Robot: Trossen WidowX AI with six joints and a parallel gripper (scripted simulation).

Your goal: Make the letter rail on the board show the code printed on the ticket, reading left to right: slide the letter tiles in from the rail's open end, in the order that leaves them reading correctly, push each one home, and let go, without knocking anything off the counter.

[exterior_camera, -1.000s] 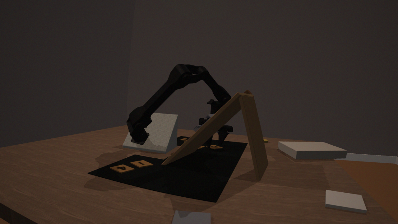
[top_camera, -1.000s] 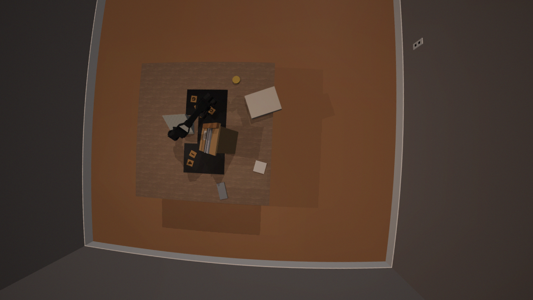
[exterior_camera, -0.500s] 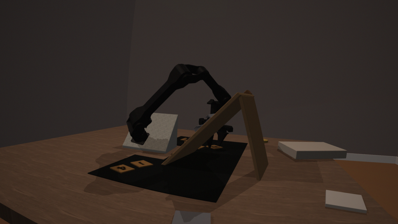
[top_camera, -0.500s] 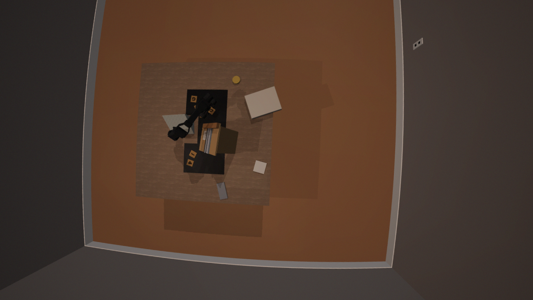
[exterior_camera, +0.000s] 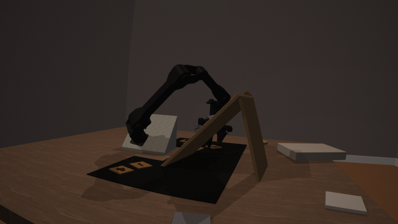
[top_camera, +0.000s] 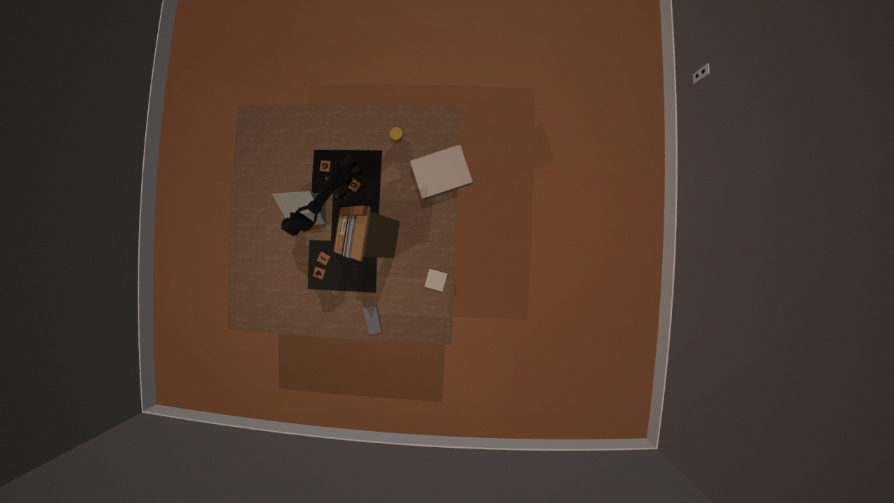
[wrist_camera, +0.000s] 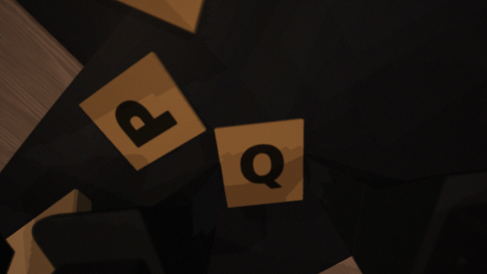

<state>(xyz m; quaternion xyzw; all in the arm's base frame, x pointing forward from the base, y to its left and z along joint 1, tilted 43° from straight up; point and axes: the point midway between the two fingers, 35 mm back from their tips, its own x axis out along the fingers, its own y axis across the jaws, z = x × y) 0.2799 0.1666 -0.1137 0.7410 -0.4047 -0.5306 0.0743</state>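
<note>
My gripper tip is now 7 cm past the p tile, 4 cm to the left of it and 1 cm above it. Also, from my gripper tip: g tile: 18 cm behind, 10 cm to the left, 1 cm below; black mat: 8 cm behind, 18 cm to the right, 1 cm below; q tile: right at my gripper tip.
</note>
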